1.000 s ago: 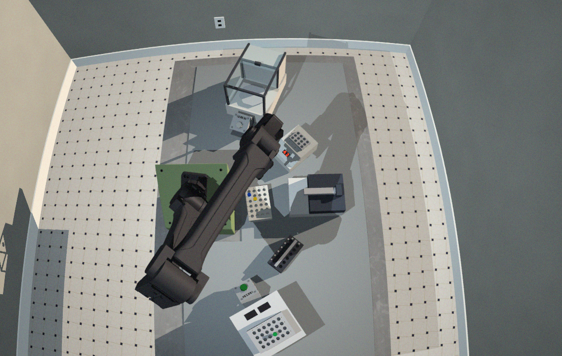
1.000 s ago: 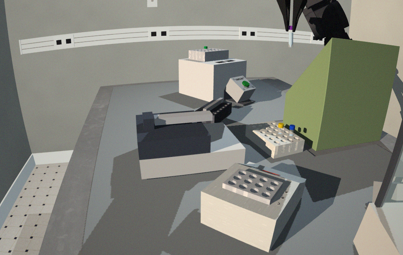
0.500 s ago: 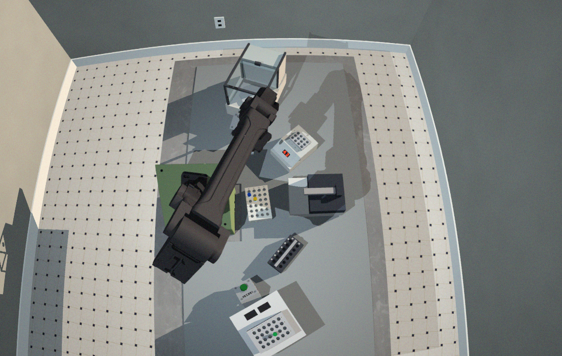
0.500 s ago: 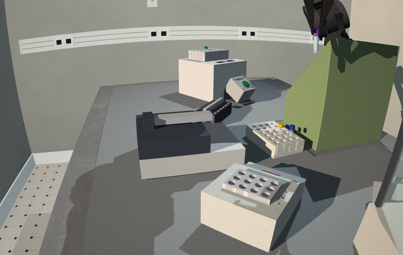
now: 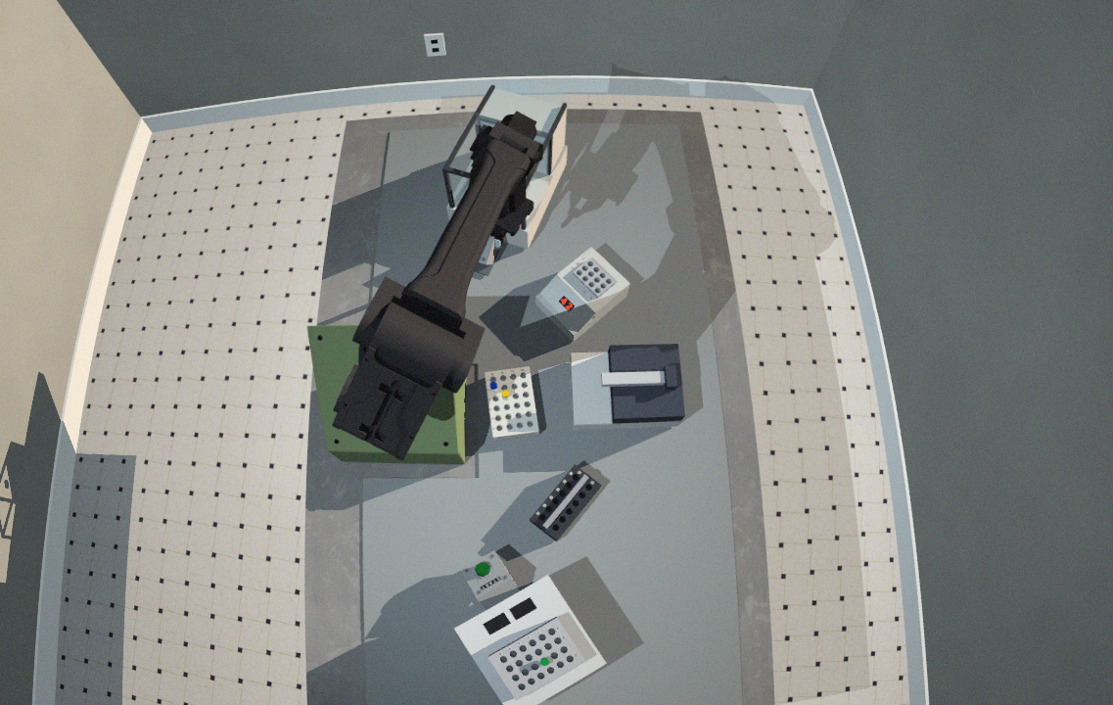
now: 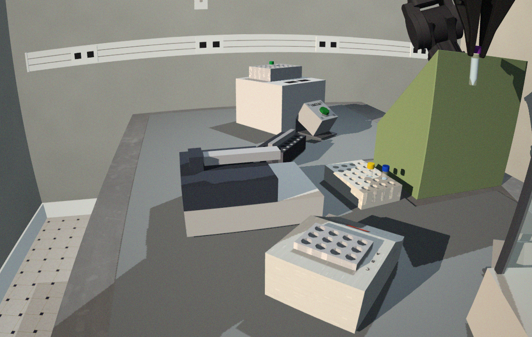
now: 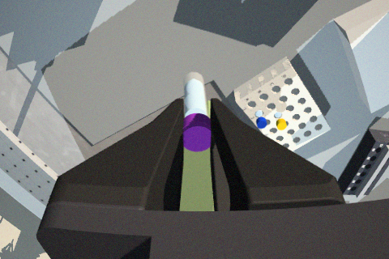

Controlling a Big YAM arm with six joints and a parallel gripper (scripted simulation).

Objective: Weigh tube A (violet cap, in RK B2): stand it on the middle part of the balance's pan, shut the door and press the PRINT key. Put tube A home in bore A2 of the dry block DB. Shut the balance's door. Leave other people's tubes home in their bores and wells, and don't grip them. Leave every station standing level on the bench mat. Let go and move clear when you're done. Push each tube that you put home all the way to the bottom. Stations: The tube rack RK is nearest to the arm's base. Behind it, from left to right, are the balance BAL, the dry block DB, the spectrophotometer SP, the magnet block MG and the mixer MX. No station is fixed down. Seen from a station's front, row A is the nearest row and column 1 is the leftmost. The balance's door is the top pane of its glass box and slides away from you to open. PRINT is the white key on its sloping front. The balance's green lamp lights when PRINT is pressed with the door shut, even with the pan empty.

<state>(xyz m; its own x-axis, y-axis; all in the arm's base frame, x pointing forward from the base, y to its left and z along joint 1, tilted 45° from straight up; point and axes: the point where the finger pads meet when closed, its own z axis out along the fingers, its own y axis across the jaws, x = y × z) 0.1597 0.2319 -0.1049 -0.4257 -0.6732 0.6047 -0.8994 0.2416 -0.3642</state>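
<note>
Now: the octagonal balance pan 220 mm to the left of my hand, 190 mm below it and 30 mm behind it. The rest, counted from my hand: tube rack RK (260 mm below, 210 mm to the right, 40 mm ahead); then dry block DB (240 mm below, 150 mm ahead, 20 mm to the left); then spectrophotometer SP (250 mm ahead, 200 mm below, 170 mm to the right).
</note>
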